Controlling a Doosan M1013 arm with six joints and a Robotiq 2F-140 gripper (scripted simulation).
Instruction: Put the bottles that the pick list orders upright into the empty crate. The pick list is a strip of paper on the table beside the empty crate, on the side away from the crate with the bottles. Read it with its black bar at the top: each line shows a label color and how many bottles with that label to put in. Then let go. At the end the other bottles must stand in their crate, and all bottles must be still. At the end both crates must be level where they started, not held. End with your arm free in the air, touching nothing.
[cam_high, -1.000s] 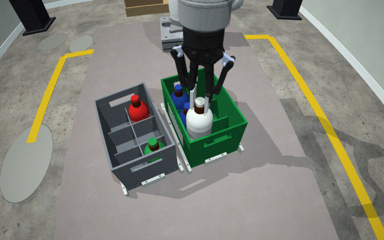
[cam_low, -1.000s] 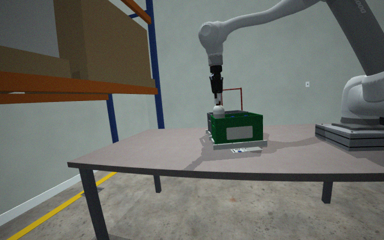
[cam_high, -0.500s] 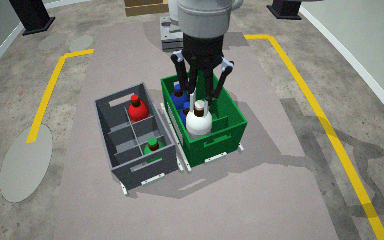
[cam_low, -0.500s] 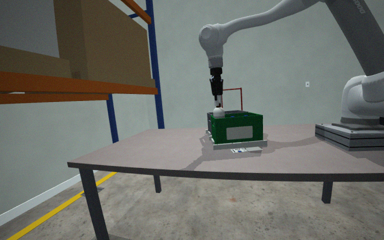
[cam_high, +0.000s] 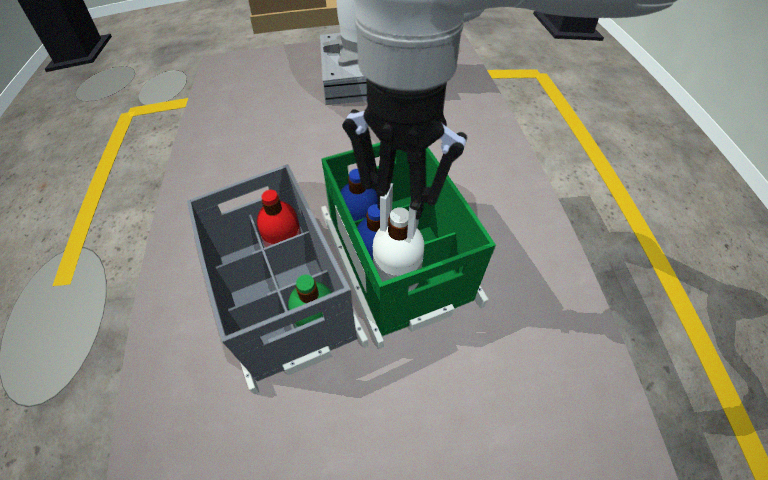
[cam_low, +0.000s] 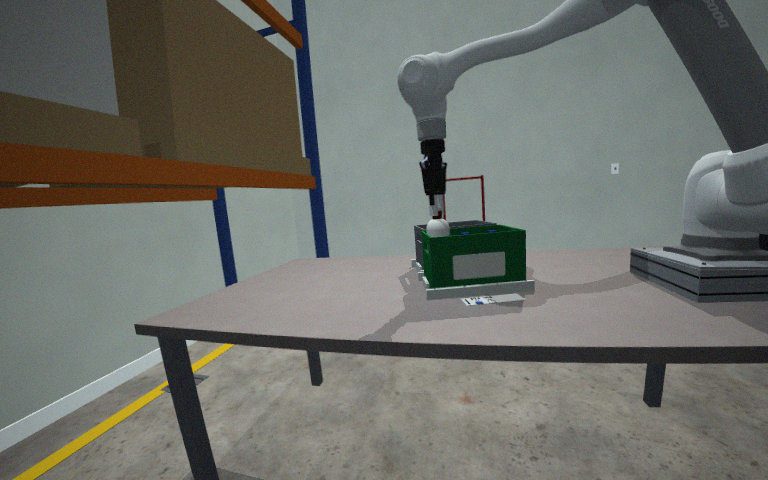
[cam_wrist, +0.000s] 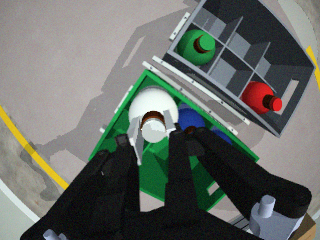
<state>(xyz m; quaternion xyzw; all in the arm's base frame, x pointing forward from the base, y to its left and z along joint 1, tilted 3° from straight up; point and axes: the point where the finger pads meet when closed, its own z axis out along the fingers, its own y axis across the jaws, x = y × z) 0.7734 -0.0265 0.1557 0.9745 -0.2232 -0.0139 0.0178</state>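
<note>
Now: hand 80 mm above the white-label bottle. Round my hand: green crate: 100 mm behind, 20 mm to the left, 180 mm below; grey crate: 40 mm behind, 200 mm to the right, 180 mm below; green bottle: 30 mm ahead, 140 mm to the right, 170 mm below.
</note>
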